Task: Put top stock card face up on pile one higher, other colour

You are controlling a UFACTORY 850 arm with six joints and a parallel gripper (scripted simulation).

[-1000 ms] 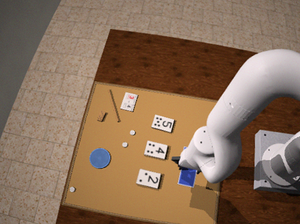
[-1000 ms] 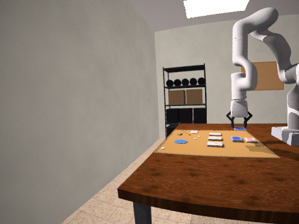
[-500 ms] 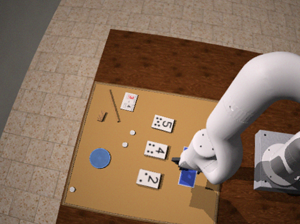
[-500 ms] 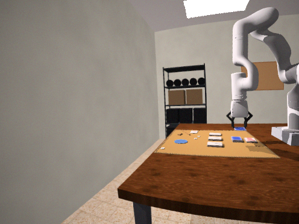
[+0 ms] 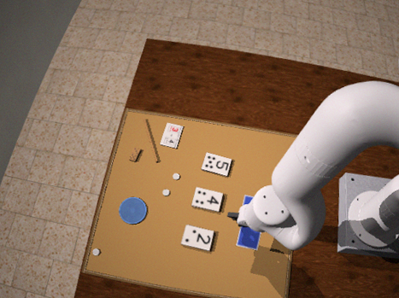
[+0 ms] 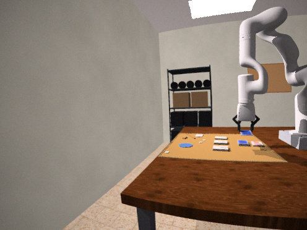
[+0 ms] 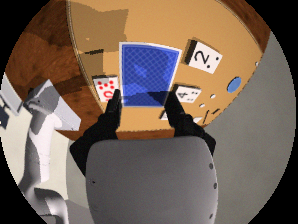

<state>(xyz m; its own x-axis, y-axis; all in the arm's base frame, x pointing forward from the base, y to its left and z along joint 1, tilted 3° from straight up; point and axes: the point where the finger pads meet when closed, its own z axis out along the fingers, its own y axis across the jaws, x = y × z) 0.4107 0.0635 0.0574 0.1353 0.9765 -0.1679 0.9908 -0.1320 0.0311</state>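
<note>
My gripper is now 3 cm to the right of the blue-backed card and 2 cm above it. The rest, counted from my hand: tan card cloth 16 cm ahead, 9 cm to the right, 13 cm below.
</note>
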